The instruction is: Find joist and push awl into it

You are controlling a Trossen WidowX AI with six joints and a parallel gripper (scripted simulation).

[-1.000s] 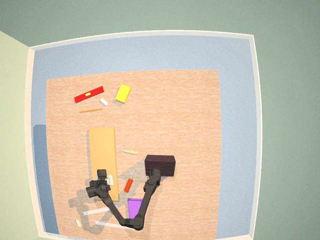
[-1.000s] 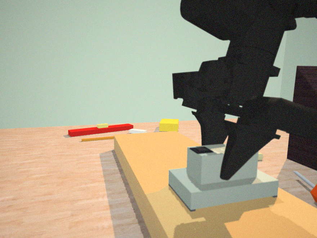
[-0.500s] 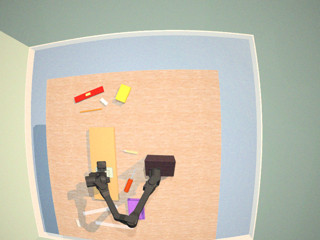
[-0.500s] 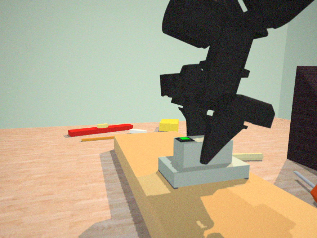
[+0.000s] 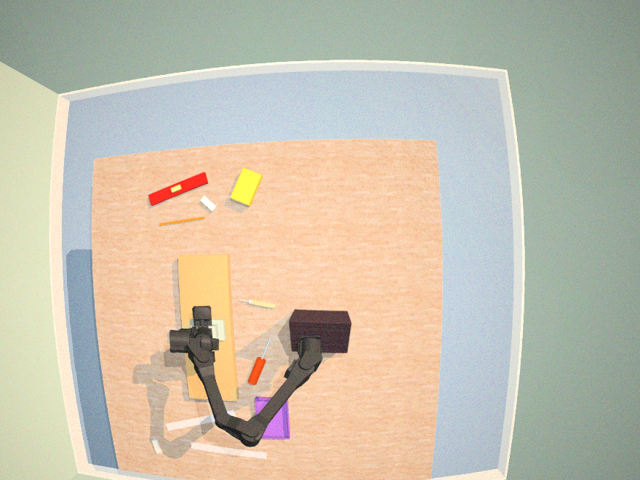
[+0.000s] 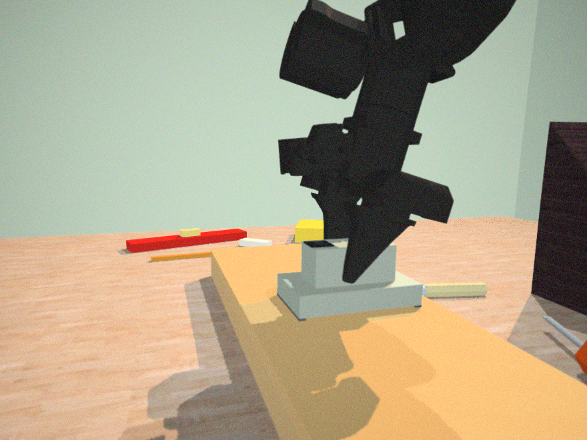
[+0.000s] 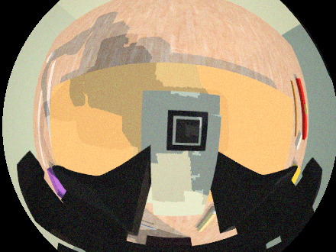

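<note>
My gripper tip is 36 cm to the right of the purple tray, 18 cm past it and 5 cm above it. Also, from my gripper tip: stud finder 2 cm above; square indicator 3 cm above, 2 cm ahead; awl 17 cm behind, 8 cm to the right, 6 cm below.
</note>
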